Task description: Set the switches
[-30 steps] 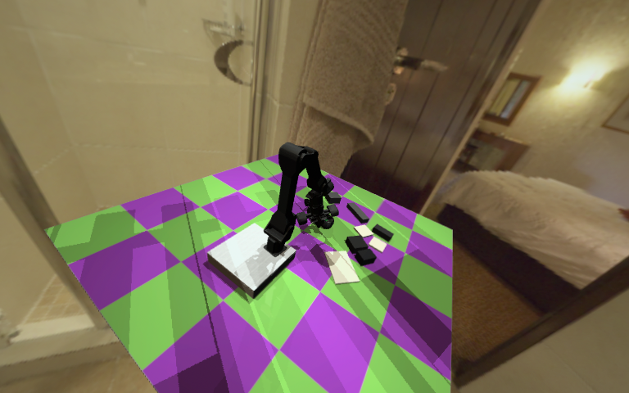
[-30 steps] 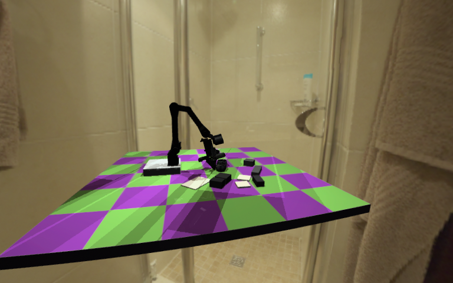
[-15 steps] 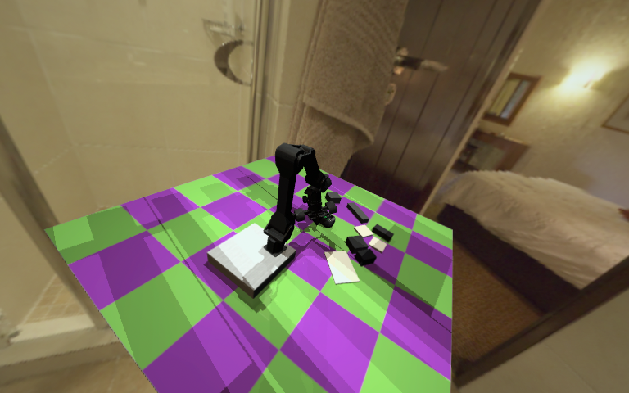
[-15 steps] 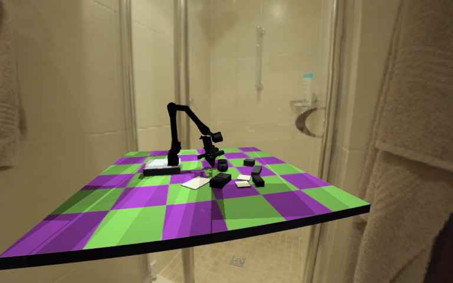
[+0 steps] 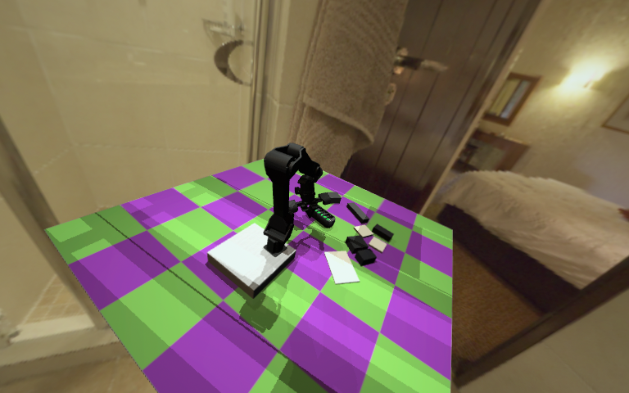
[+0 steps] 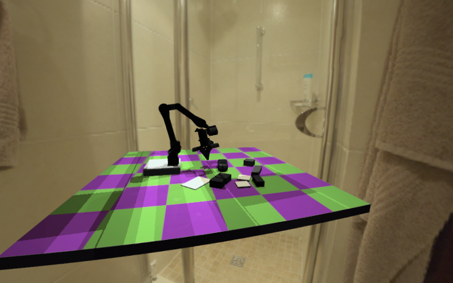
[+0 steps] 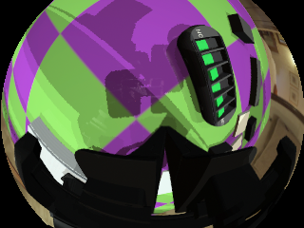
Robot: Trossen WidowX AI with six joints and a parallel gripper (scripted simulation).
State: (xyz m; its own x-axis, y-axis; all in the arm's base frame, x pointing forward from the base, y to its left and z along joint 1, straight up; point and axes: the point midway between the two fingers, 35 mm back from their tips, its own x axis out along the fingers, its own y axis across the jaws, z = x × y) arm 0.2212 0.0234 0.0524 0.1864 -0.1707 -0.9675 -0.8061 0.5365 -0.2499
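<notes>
Now: gripper tip 310 mm short of the small dark block, 50 mm to the right of it and 40 mm above it. The rest, counted from my gripper tip: white card 70 mm behind, 230 mm to the right, 60 mm below; then long dark bar 310 mm ahead, 110 mm to the right, 50 mm below.
</notes>
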